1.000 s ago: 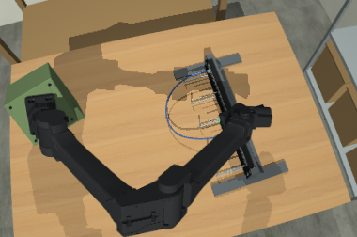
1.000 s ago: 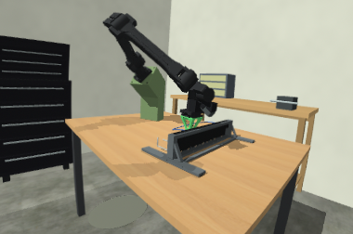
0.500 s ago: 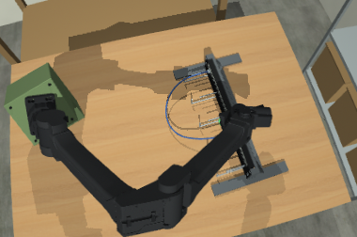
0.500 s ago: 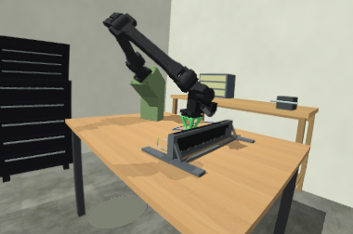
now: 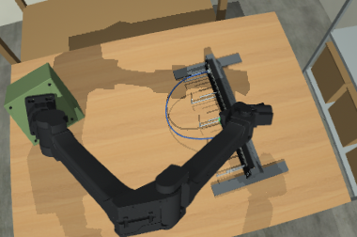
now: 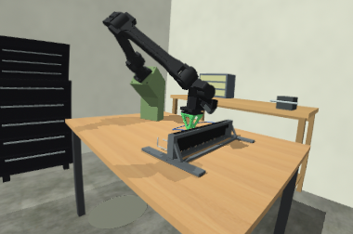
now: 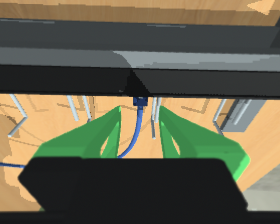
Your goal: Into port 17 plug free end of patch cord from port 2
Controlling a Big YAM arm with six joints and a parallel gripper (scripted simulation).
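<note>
The plug is 20 mm below my hand and 20 mm ahead of it.
</note>
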